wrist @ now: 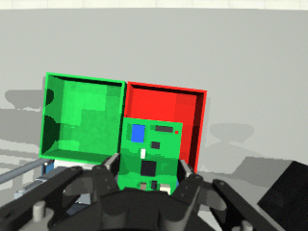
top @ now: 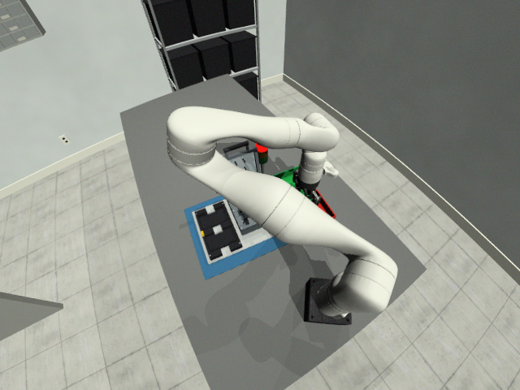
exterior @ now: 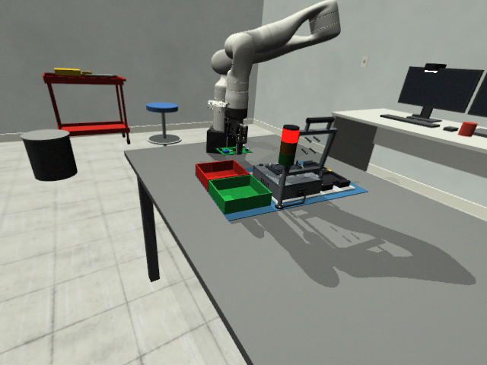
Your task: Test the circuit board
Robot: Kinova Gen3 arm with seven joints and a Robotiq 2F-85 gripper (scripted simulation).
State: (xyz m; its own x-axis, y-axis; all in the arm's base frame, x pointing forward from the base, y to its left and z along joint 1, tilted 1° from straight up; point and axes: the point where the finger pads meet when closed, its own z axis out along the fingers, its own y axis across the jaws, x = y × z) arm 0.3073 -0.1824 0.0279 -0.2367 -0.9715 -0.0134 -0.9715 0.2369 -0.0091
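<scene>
Right now my hand is 11 cm above the red bin, 3 cm to the left of it and 3 cm past it. From my hand the other things lie so: green circuit board: 1 cm below; then tester bed: 14 cm to the left, 13 cm ahead, 6 cm below; then green bin: 12 cm ahead, 11 cm below, 7 cm to the right.
</scene>
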